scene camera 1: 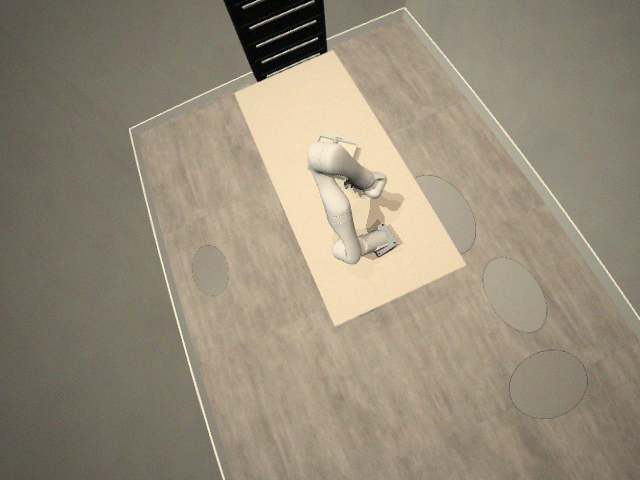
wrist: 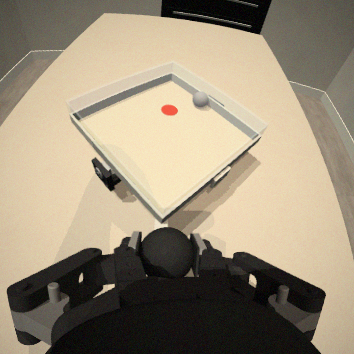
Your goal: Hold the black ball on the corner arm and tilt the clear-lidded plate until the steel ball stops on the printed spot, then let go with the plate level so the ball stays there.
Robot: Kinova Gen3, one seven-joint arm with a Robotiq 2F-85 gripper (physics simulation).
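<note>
The clear-lidded plate (wrist: 145,155) is a square tray with grey walls, its near corner pointing at my gripper in the wrist view. The steel ball (wrist: 200,99) lies against or very close to the far right wall, to the right of the red printed spot (wrist: 169,110) and apart from it. My gripper (wrist: 165,243) is shut on the black ball (wrist: 167,253), just outside the plate's near corner. The corner arm is mostly hidden behind the ball. In the scene view the robot arm hides most of the plate (scene camera 1: 350,149), and the two balls cannot be made out.
The plate is over a long cream table (scene camera 1: 305,98) (wrist: 300,210). A black bracket (wrist: 105,173) is at the plate's left side and a light tab (wrist: 221,176) at its near right side. A black drawer cabinet (scene camera 1: 286,38) (wrist: 215,15) stands beyond the table's far end.
</note>
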